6 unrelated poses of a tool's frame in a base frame.
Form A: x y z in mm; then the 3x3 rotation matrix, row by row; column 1 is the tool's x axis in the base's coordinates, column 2 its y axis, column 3 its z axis. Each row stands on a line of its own.
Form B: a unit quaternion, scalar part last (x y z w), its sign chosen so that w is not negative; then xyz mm. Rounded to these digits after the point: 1 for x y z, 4 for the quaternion.
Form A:
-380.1 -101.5 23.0
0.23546 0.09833 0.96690
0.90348 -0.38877 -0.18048
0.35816 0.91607 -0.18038
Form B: 0.6717 0.3729 0.4932 0.4081 -380.1 -101.5 23.0
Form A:
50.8 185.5 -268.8
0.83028 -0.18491 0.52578
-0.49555 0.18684 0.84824
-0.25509 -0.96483 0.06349
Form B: -0.6285 0.2707 -0.1077 0.7212 50.8 185.5 -268.8
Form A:
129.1 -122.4 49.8
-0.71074 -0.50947 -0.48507
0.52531 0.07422 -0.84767
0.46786 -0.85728 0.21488
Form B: -0.0063 -0.6265 0.6803 0.3802 129.1 -122.4 49.8
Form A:
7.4 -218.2 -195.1
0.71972 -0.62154 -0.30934
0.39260 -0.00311 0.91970
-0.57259 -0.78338 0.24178
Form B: -0.6085 0.0941 0.3623 0.6997 7.4 -218.2 -195.1
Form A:
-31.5 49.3 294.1
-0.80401 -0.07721 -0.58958
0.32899 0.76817 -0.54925
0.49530 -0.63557 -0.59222
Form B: -0.0708 -0.8894 0.3330 0.3049 -31.5 49.3 294.1
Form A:
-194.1 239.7 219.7
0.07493 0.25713 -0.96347
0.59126 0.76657 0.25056
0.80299 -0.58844 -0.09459
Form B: -0.3174 -0.6682 0.1264 0.6609 -194.1 239.7 219.7
